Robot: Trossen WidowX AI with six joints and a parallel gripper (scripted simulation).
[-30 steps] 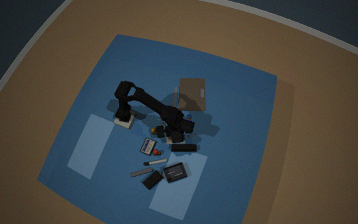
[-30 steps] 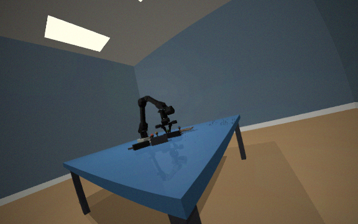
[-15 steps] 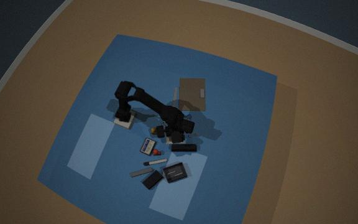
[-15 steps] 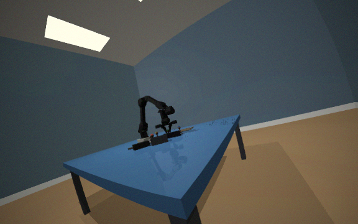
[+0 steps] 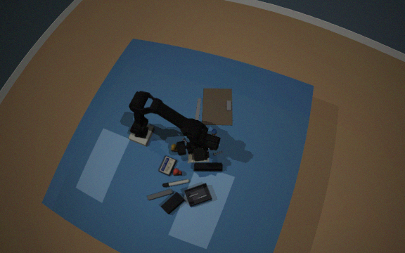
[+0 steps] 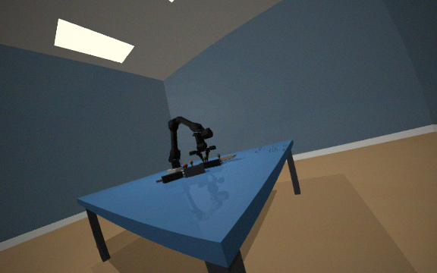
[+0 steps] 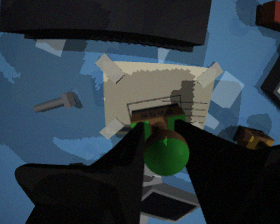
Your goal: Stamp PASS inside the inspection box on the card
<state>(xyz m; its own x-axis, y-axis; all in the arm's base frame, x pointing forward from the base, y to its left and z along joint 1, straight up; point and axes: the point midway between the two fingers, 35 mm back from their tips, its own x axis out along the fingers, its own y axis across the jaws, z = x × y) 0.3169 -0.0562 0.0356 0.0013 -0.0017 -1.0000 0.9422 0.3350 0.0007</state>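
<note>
My gripper tip is 3 cm above the card and 1 cm to the left of it. Also, from my gripper tip: blue-knob stamp (11 cm to the left, 6 cm ahead, 1 cm below); then long black bar (7 cm to the right, 6 cm ahead, 2 cm below); then orange stamp (12 cm behind, 1 cm below).
</note>
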